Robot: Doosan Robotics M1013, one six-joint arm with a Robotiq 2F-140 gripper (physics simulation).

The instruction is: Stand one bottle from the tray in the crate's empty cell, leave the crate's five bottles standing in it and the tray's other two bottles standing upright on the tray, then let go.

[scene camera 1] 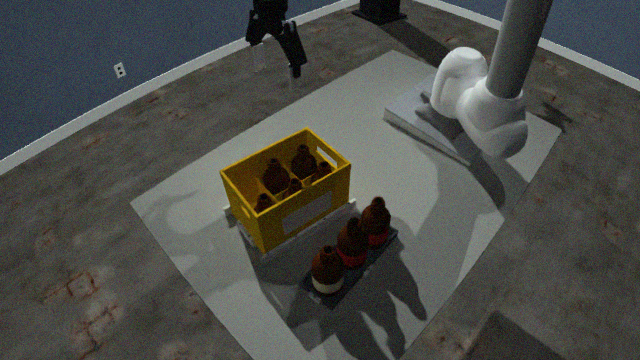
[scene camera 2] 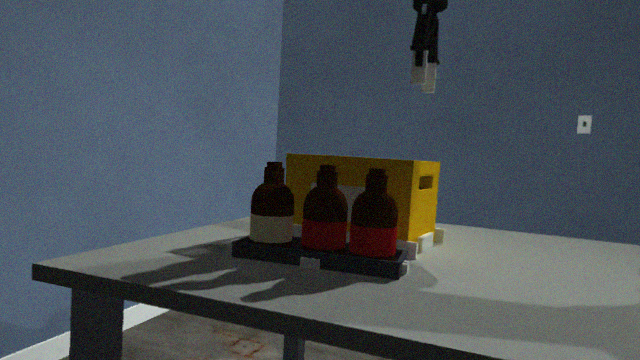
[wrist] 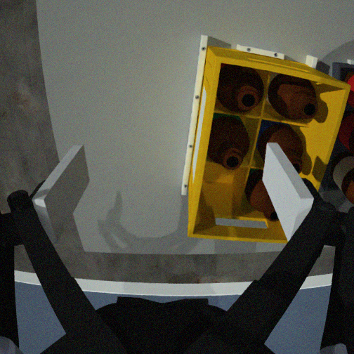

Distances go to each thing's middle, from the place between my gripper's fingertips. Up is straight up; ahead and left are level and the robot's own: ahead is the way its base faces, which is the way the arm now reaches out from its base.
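Red-labelled brown bottle (scene camera 2: pixel 373 232): 260 mm below my hand, 340 mm to the left of it, 40 mm behind it.
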